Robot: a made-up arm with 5 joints. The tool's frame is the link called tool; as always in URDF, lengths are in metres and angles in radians. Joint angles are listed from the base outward. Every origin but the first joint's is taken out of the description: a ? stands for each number. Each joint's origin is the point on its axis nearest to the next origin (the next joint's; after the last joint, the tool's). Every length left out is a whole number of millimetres.
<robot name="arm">
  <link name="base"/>
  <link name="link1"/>
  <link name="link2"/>
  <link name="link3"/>
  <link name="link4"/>
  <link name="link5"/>
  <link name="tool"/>
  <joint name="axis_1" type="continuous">
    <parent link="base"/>
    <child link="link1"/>
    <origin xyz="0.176 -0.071 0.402" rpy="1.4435 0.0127 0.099"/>
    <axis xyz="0 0 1"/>
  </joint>
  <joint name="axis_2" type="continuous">
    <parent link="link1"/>
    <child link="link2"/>
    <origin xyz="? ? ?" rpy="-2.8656 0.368 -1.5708"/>
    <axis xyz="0 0 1"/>
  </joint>
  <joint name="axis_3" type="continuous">
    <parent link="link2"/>
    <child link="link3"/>
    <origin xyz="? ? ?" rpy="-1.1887 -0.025 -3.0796"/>
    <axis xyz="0 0 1"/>
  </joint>
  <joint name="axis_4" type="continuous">
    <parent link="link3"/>
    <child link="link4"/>
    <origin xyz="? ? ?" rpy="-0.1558 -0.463 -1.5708"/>
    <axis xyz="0 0 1"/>
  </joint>
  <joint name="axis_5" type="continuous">
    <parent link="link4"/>
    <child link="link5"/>
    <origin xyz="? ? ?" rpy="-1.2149 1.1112 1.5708"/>
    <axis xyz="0 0 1"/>
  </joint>
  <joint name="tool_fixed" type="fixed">
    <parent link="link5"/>
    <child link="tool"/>
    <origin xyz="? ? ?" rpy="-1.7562 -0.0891 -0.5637"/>
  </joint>
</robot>
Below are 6 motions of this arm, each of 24 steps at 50 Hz.
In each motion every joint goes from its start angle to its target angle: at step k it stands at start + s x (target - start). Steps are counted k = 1, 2, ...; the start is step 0. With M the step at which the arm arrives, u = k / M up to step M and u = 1 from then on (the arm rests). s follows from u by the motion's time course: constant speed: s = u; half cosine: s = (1 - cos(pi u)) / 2; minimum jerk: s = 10 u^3 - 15 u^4 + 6 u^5.
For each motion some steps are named. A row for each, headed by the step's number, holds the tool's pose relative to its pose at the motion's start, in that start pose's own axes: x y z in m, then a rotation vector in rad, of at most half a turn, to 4 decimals.
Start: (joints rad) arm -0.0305 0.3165 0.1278 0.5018 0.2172
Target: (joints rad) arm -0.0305 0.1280 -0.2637 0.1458 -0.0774
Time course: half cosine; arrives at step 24
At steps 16, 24:
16: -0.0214 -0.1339 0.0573 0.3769 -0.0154 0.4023
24: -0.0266 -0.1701 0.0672 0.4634 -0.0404 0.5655

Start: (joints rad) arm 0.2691 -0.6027 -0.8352 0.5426 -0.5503
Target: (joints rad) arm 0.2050 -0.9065 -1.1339 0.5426 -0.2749
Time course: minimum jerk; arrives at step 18
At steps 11, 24:
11: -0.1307 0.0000 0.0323 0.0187 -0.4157 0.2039
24: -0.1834 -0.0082 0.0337 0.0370 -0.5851 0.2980

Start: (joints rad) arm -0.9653 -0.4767 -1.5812 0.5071 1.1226
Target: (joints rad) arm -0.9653 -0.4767 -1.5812 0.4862 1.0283
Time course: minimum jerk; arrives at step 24
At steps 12, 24:
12: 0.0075 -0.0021 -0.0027 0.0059 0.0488 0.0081
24: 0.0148 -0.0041 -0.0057 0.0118 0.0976 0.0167

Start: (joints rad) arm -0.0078 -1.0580 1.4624 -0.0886 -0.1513
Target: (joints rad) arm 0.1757 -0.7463 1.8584 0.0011 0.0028
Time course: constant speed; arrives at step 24
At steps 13, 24:
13: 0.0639 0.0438 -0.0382 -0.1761 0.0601 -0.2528
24: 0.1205 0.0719 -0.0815 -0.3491 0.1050 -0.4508

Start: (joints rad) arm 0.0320 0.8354 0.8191 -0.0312 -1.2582
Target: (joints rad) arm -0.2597 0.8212 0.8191 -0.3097 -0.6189
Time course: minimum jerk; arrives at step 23
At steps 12, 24:
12: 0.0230 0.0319 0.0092 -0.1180 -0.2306 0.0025
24: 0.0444 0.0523 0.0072 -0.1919 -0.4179 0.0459

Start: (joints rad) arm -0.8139 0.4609 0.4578 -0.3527 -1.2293
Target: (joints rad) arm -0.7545 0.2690 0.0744 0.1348 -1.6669
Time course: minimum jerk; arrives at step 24
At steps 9, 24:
9: -0.0303 0.0241 -0.0077 0.0005 0.0080 -0.0389
24: -0.1049 0.0806 -0.0449 0.0495 0.0187 -0.1060

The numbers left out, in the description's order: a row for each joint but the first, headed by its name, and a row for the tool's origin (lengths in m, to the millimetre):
axis_2: -0.018 0.025 0
axis_3: -0.278 0.291 0
axis_4: 0.095 -0.148 0
axis_5: -0.005 -0.171 0
tool: 0.12 0.093 0

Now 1 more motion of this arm.
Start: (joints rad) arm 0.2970 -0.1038 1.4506 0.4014 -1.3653
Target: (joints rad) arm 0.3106 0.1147 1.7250 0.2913 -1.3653
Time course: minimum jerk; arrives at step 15
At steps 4, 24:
4: 0.0142 0.0096 0.0015 -0.0065 0.0232 -0.0335
24: 0.1192 0.0631 0.0015 -0.0434 0.1807 -0.2782

